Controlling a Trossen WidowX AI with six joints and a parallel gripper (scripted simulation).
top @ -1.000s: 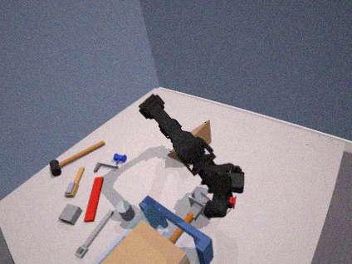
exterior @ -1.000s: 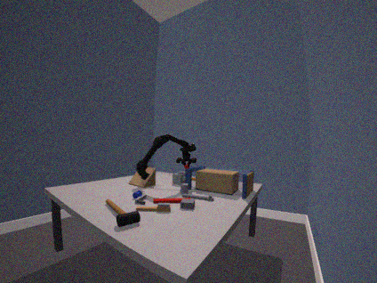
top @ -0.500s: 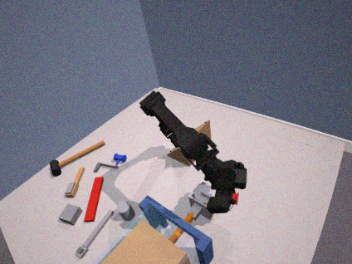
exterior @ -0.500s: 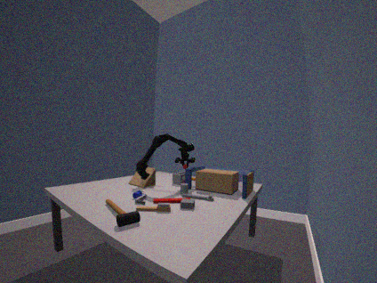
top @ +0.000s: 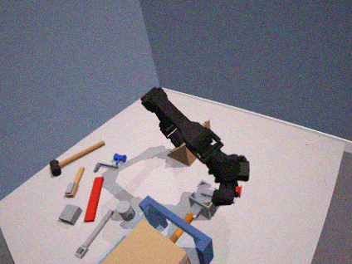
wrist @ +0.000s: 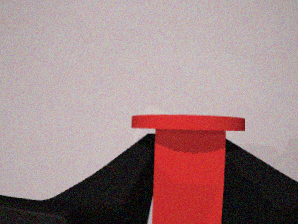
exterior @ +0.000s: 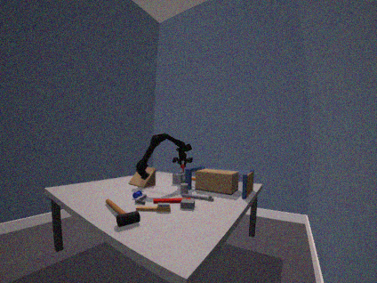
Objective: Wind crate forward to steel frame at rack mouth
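My gripper tip is now 2 cm short of the winch handle, 5 cm to the left of it and 3 cm above it. From my gripper tip the other things lie so: red knob: 1 cm ahead, 2 cm to the right; grey winch: 3 cm ahead, 12 cm to the right, 10 cm below; blue steel frame: 21 cm ahead, 9 cm to the right, 3 cm below.
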